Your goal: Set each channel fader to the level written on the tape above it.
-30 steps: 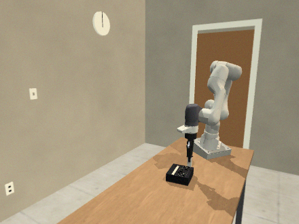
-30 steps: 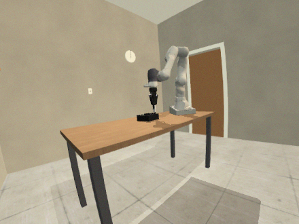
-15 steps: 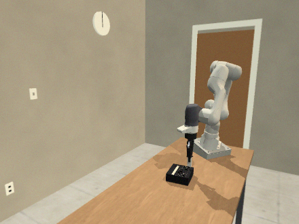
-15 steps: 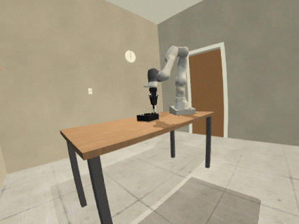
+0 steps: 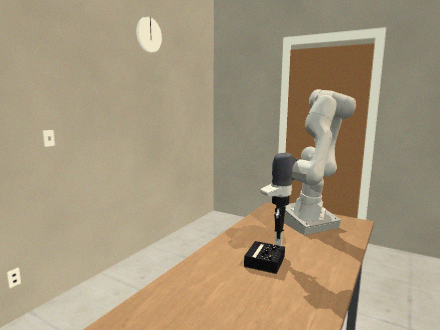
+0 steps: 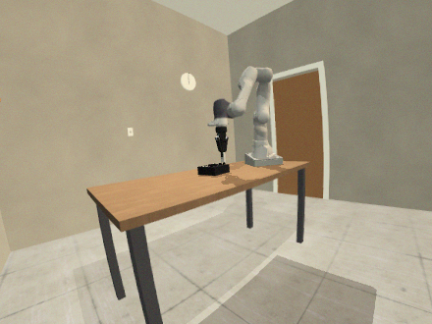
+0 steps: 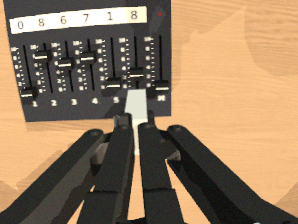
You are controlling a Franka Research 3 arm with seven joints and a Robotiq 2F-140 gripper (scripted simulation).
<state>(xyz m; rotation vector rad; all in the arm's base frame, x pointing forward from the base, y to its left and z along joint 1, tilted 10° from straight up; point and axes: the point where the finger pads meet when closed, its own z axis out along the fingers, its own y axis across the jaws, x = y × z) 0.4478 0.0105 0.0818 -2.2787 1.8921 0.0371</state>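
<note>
My hand is 40 mm above the master fader cap, 20 mm to the left of it and 20 mm past it.
</note>
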